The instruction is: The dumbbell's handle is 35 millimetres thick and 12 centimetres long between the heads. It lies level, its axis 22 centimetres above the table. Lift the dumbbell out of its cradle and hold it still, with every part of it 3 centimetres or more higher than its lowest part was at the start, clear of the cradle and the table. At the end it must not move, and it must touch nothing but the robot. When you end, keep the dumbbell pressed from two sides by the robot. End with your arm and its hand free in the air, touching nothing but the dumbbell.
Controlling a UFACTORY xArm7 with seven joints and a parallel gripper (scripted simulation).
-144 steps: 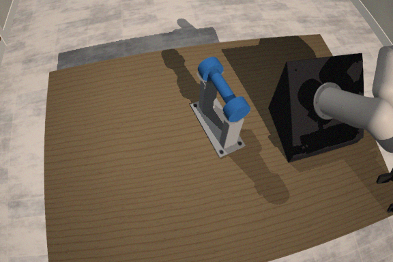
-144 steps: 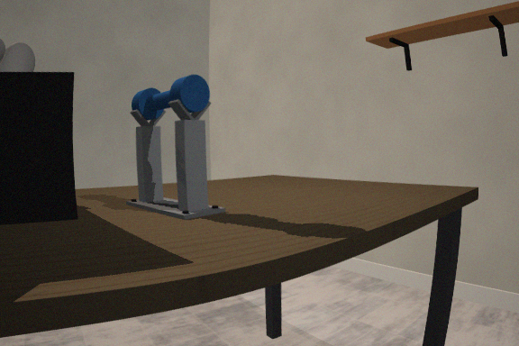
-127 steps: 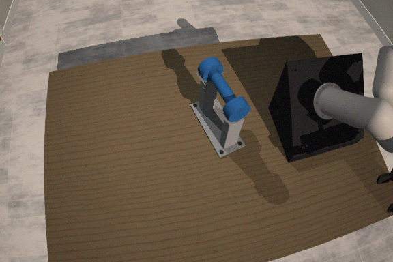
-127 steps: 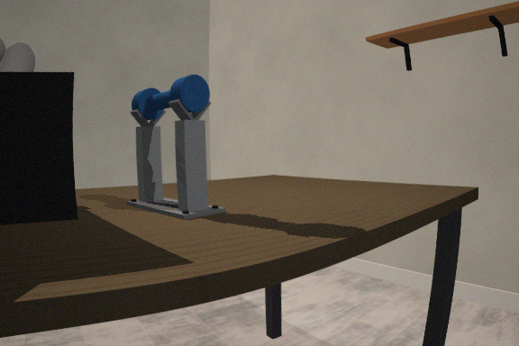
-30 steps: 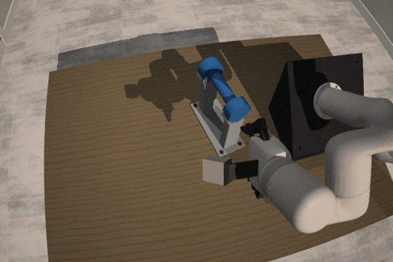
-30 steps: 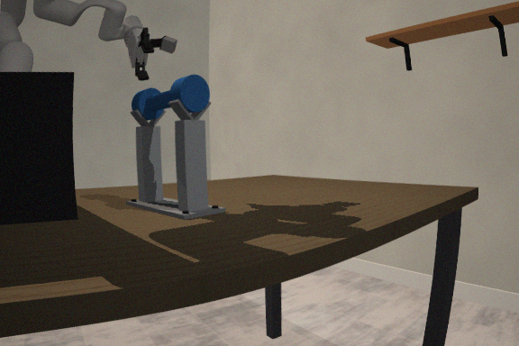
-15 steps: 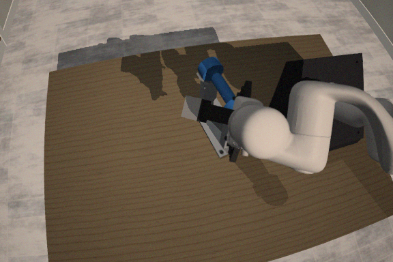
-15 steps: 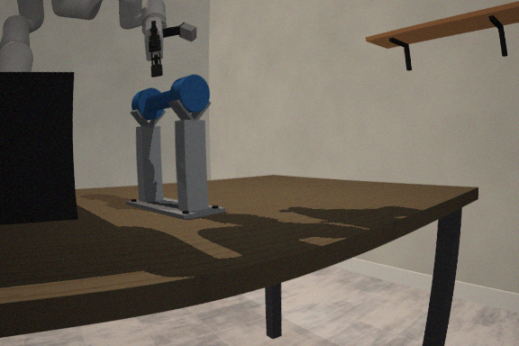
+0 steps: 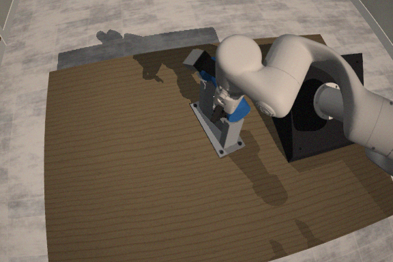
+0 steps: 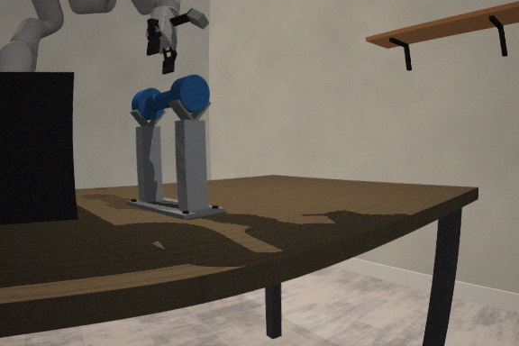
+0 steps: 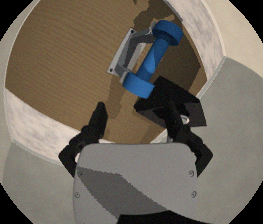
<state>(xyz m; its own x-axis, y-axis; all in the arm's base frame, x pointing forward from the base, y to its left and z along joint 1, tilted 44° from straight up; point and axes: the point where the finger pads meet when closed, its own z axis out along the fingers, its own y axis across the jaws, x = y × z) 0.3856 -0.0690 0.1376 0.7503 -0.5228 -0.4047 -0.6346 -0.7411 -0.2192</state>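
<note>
The blue dumbbell is 20 mm behind my hand, 110 mm to the right of it and 110 mm below it. The rest, counted from my hand: grey two-post cradle 20 mm behind, 110 mm to the right, 240 mm below.
</note>
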